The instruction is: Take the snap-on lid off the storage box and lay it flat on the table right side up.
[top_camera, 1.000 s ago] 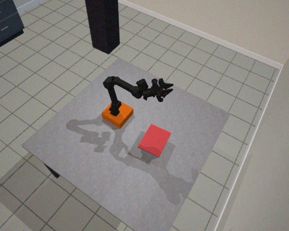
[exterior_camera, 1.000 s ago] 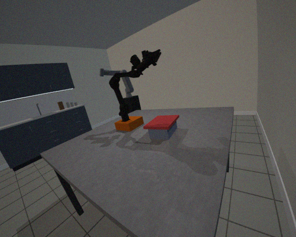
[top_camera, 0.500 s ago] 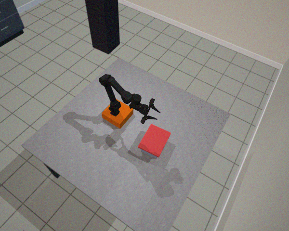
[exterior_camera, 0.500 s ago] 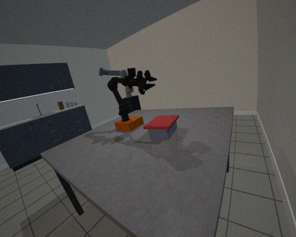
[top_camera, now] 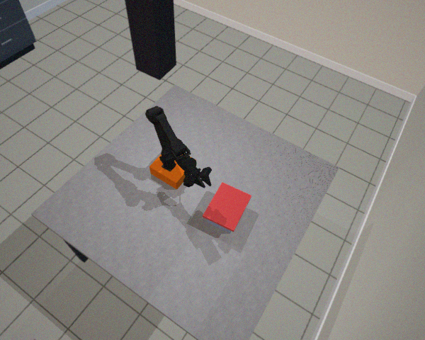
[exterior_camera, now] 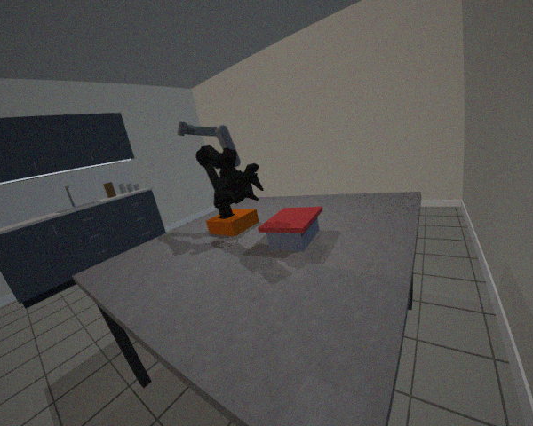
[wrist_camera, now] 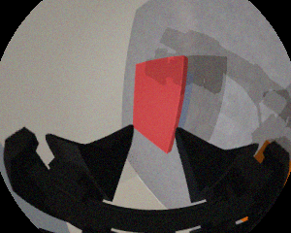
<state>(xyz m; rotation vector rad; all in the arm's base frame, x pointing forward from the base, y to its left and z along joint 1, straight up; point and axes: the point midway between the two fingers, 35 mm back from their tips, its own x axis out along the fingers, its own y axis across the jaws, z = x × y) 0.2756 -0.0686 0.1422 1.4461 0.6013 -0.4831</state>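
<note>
Right now the red lid is 12 cm ahead of my gripper tip, 10 cm below it and 1 cm to the left of it. The rest, counted from my gripper tip: storage box (15 cm below, 12 cm ahead, 1 cm to the left).
</note>
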